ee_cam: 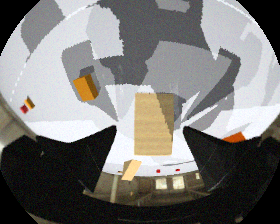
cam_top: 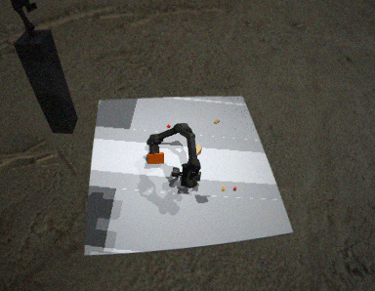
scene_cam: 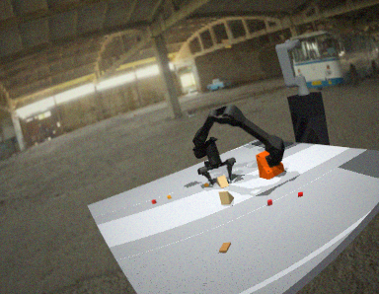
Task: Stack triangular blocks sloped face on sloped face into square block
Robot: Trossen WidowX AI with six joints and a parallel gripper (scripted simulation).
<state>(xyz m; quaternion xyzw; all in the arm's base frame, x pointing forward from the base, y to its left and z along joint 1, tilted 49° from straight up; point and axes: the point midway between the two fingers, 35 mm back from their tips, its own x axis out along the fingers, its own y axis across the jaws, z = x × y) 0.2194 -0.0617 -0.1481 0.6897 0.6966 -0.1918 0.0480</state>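
Now: gripper tip 10 mm below the tan triangular block.
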